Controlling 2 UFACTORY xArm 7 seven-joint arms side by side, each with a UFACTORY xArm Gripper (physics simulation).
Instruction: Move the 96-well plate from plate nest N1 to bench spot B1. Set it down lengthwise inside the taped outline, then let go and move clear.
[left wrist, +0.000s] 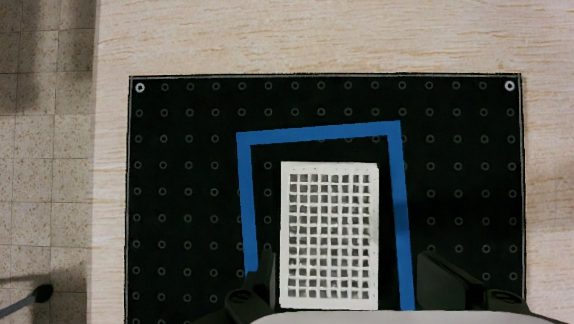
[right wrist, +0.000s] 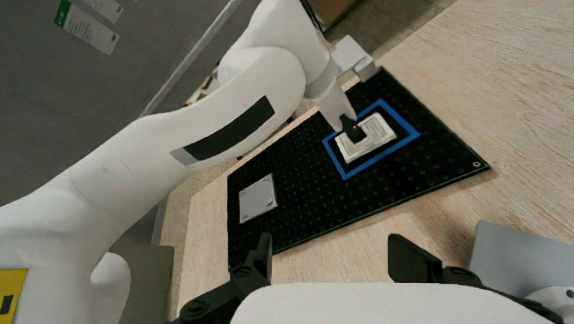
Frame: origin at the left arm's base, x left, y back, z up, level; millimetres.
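Seen in the pictures: left gripper, between the fingertips: (left wrist: 345, 275) (right wrist: 351, 125); right gripper, between the fingertips: (right wrist: 329, 253).
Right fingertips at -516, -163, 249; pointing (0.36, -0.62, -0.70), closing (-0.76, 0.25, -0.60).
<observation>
Pixels of each thing's middle, then the offset from my right fingertips to it, as dx, dy, dz. "pt": a spot on its surface instead. Level surfaces: height alone.
- white 96-well plate, middle of its body: (left wrist: 328, 234) (right wrist: 362, 137) -75, -271, -295
- grey plate nest, middle of its body: (right wrist: 256, 198) +312, -300, -294
- black perforated board, height of its surface: dz -302
- wooden bench, height of its surface: dz -315
- grey block, a spot on its surface: (right wrist: 520, 255) pt -139, +42, -258
The white 96-well plate (left wrist: 329, 235) (right wrist: 380, 131) lies flat on the black board inside the blue taped outline (left wrist: 320, 132) (right wrist: 382, 156), its long sides running along the outline's long sides at a slight angle. My left gripper (left wrist: 345, 275) is open above the plate, with a finger spread to each side and apart from it; in the right wrist view a dark finger shows over the plate. The grey plate nest (right wrist: 257, 198) lies on the board with no plate on it. My right gripper (right wrist: 329, 253) is open and empty, away from the plate.
The black perforated board (left wrist: 175, 200) (right wrist: 310, 200) lies on the wooden bench (left wrist: 350, 35) (right wrist: 510, 65). The left arm (right wrist: 260, 70) reaches over the board's far side. A grey block (right wrist: 520, 255) stands at the right of the right wrist view.
</observation>
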